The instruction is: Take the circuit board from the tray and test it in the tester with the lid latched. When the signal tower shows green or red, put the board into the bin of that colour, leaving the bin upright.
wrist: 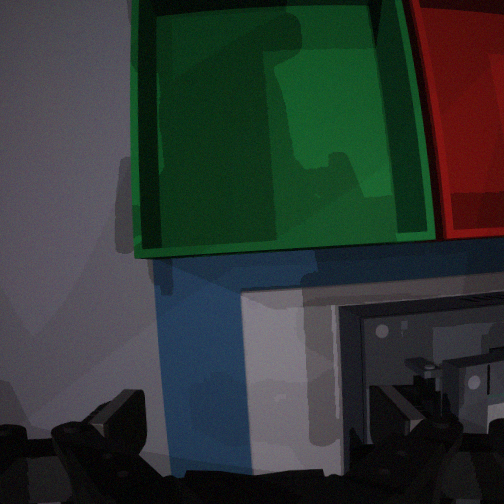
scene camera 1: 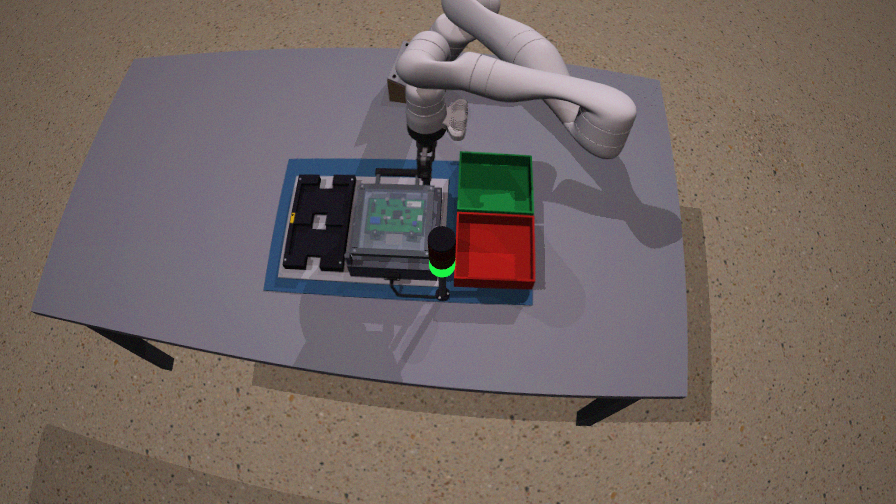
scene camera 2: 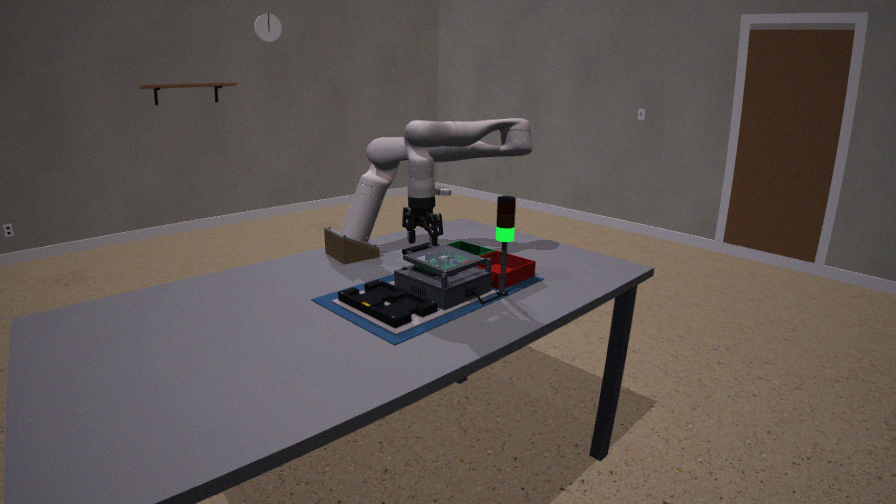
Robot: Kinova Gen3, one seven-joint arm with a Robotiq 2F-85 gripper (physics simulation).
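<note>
The green circuit board (scene camera 1: 395, 213) lies inside the tester (scene camera 1: 391, 228) under its clear lid, also seen in the second scene view (scene camera 2: 446, 258). I cannot tell if the lid is latched. The signal tower (scene camera 1: 441, 253) at the tester's front right glows green (scene camera 2: 505, 233). The black tray (scene camera 1: 318, 220) to the left is empty. My gripper (scene camera 1: 426, 174) hangs open and empty over the tester's back right corner, next to the lid's handle (scene camera 1: 395, 170). In the wrist view its fingers (wrist: 257, 405) are spread wide over the mat edge.
The green bin (scene camera 1: 494, 181) and the red bin (scene camera 1: 494, 248) stand upright and empty right of the tester; both show in the wrist view (wrist: 280, 125) (wrist: 470, 115). All sit on a blue mat (wrist: 200, 350). A brown box (scene camera 2: 350, 245) stands by the arm's base.
</note>
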